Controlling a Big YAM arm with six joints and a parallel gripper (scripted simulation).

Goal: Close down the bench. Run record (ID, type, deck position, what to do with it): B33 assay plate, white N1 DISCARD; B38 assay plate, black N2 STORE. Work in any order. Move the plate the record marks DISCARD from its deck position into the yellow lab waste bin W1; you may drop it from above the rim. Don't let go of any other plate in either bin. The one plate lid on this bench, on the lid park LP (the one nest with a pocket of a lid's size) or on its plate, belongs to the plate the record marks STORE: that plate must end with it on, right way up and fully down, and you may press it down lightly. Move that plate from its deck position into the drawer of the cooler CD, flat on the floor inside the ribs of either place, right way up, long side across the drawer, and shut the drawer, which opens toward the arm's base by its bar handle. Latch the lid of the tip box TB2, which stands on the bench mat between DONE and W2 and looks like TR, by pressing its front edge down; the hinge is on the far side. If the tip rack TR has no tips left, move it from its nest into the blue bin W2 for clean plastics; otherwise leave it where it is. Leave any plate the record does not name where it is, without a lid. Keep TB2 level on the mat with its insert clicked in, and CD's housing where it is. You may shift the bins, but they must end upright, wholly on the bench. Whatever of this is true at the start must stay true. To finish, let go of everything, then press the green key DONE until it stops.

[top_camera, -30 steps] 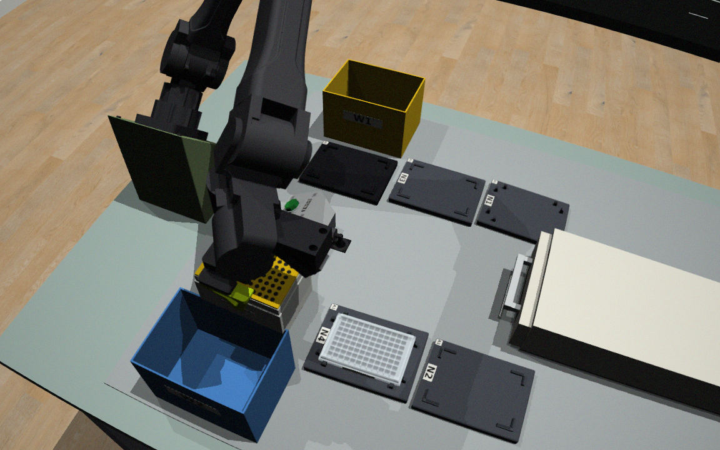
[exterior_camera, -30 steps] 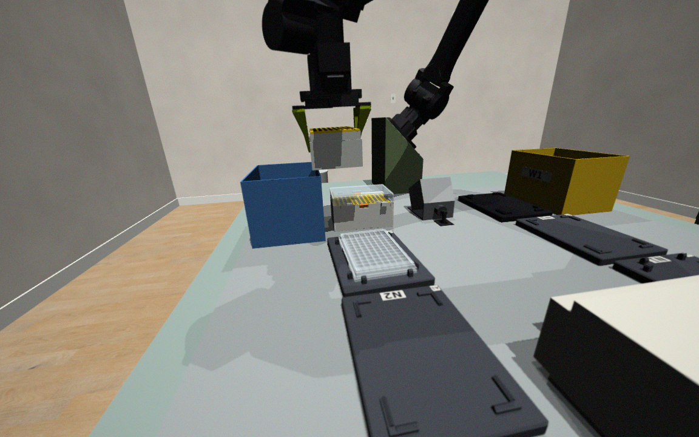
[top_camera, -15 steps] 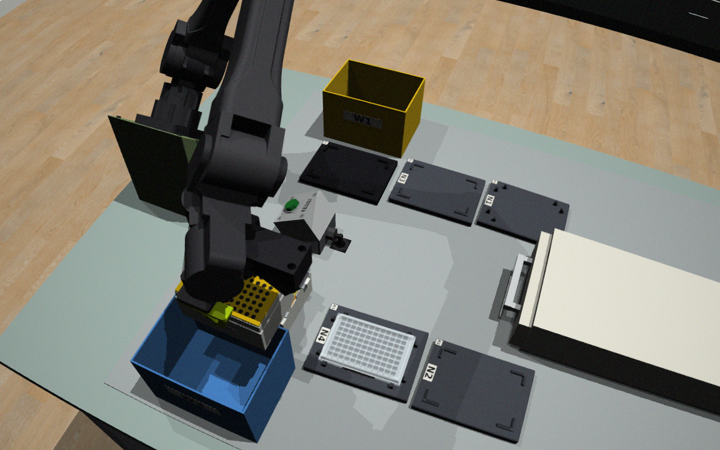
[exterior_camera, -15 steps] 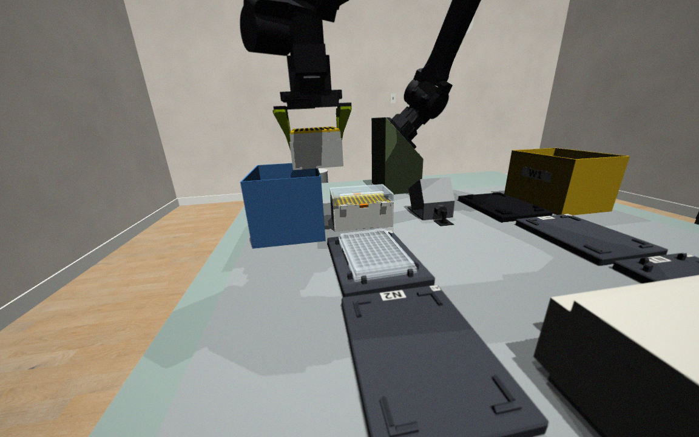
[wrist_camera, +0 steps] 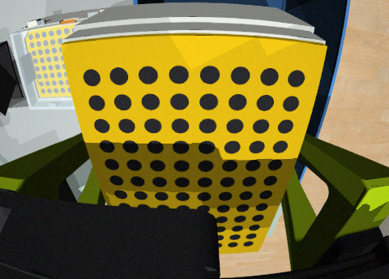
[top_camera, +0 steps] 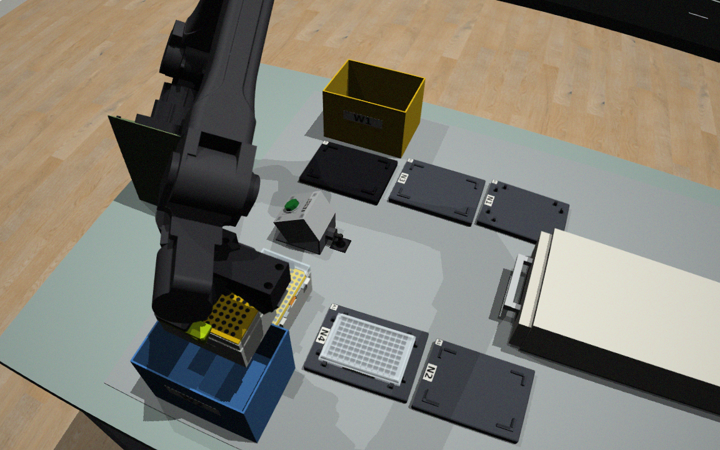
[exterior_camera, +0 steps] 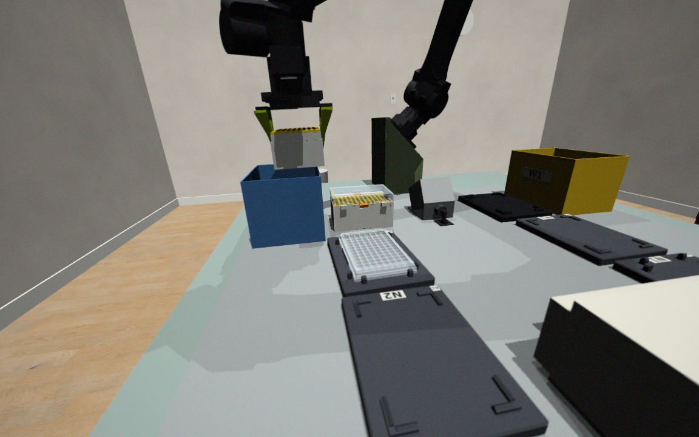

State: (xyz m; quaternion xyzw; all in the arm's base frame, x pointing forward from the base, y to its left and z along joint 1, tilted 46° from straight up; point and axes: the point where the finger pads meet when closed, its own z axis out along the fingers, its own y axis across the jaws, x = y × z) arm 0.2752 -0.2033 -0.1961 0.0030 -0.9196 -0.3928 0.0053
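Now: hand 40 mm past the green DONE key, 280 mm to the right of it and 100 mm above it. Also, from my hand: tip box TB2 (120 mm to the left, 120 mm below); tip rack TR (10 mm behind, 10 mm to the right, 10 mm above); blue bin W2 (30 mm to the right, 130 mm below).
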